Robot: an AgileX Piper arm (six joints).
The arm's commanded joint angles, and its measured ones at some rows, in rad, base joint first. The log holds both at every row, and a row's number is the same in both.
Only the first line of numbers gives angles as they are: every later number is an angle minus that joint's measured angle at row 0.
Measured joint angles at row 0:
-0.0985 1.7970 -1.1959 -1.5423 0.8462 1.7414
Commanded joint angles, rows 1 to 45:
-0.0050 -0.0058 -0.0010 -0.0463 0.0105 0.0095
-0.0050 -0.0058 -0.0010 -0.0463 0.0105 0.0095
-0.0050 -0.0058 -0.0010 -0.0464 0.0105 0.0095
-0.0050 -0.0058 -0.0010 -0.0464 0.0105 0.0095
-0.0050 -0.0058 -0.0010 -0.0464 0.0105 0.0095
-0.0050 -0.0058 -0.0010 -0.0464 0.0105 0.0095
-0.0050 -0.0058 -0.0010 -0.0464 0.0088 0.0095
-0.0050 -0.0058 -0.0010 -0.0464 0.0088 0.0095
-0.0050 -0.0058 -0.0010 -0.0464 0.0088 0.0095
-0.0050 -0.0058 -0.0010 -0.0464 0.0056 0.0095
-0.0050 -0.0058 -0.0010 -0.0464 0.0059 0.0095
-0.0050 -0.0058 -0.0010 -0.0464 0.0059 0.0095
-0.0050 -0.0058 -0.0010 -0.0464 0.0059 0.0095
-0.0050 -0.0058 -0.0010 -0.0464 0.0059 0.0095
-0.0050 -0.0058 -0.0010 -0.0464 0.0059 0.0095
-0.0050 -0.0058 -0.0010 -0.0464 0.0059 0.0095
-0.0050 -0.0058 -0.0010 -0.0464 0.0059 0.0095
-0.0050 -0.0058 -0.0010 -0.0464 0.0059 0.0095
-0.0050 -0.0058 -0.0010 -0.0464 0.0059 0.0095
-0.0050 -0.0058 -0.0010 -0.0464 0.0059 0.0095
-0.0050 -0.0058 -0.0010 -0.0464 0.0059 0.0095
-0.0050 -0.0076 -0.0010 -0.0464 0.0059 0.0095
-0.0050 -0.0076 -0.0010 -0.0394 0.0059 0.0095
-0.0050 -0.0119 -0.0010 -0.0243 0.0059 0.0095
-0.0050 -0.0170 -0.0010 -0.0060 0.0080 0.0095
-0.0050 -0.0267 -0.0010 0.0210 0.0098 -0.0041
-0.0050 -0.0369 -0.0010 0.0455 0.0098 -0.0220
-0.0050 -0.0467 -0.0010 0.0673 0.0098 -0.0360
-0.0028 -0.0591 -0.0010 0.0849 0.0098 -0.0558
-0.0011 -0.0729 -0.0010 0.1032 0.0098 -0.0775
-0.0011 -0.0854 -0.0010 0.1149 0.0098 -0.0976
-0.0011 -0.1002 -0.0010 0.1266 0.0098 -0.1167
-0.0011 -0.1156 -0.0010 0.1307 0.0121 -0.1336
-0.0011 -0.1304 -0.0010 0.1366 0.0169 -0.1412
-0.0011 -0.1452 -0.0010 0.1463 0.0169 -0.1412
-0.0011 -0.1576 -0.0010 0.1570 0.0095 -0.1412
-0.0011 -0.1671 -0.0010 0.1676 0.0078 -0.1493
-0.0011 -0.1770 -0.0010 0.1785 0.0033 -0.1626
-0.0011 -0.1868 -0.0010 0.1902 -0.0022 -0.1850
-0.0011 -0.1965 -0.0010 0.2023 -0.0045 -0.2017
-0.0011 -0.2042 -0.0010 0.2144 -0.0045 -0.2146
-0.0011 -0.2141 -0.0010 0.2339 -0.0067 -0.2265
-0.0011 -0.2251 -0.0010 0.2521 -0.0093 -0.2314
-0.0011 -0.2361 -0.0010 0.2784 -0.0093 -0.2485
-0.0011 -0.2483 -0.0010 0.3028 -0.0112 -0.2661
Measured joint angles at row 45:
0.0000 -0.2039 0.0000 0.2264 -0.0108 -0.2045
